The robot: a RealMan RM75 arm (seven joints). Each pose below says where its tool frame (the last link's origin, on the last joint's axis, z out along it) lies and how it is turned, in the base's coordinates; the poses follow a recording.
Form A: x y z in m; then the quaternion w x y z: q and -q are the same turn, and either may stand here.
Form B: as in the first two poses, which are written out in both.
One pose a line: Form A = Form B
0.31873 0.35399 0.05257 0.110 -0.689 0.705 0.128 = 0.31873 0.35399 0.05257 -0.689 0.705 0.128 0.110
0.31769 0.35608 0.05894 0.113 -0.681 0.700 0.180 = 0.31769 0.35608 0.05894 -0.681 0.700 0.180 0.113
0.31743 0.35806 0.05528 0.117 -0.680 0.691 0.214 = 0.31743 0.35806 0.05528 -0.680 0.691 0.214 0.117
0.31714 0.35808 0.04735 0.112 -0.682 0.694 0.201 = 0.31714 0.35808 0.04735 -0.682 0.694 0.201 0.112
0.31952 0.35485 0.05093 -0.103 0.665 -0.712 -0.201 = 0.31952 0.35485 0.05093 -0.665 0.712 0.201 0.103
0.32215 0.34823 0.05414 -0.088 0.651 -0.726 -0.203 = 0.32215 0.34823 0.05414 -0.651 0.726 0.203 0.088
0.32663 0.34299 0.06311 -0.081 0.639 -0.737 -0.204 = 0.32663 0.34299 0.06311 -0.639 0.737 0.204 0.081
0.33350 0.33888 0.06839 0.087 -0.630 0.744 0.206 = 0.33350 0.33888 0.06839 -0.630 0.744 0.206 0.087
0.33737 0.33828 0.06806 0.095 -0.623 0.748 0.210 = 0.33737 0.33828 0.06806 -0.623 0.748 0.210 0.095
